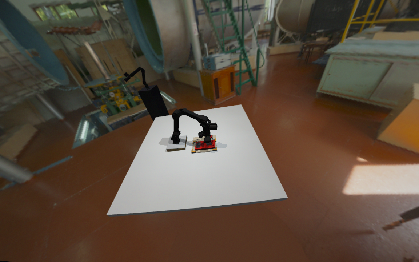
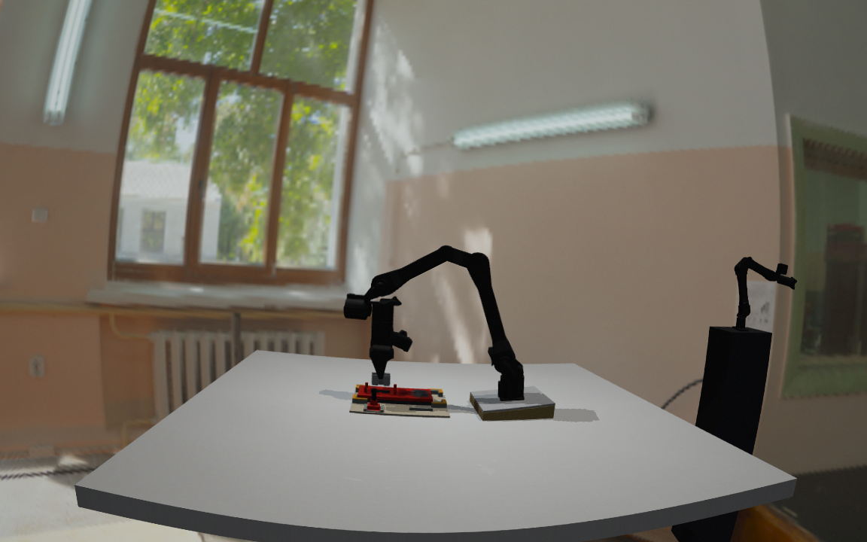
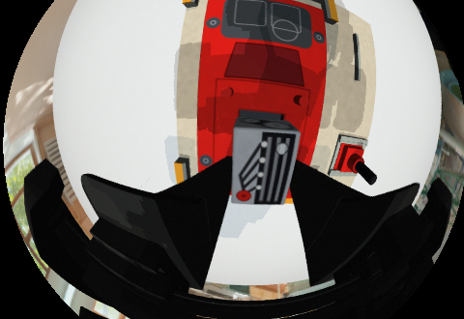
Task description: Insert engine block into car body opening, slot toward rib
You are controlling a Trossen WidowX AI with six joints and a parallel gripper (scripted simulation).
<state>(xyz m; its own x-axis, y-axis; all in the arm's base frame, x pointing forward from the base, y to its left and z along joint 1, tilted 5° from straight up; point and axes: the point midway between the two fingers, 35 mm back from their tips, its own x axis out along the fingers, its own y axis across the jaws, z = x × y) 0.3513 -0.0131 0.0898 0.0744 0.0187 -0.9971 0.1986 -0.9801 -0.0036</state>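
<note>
Right now the grey engine block is 1 cm below my gripper tip.
</note>
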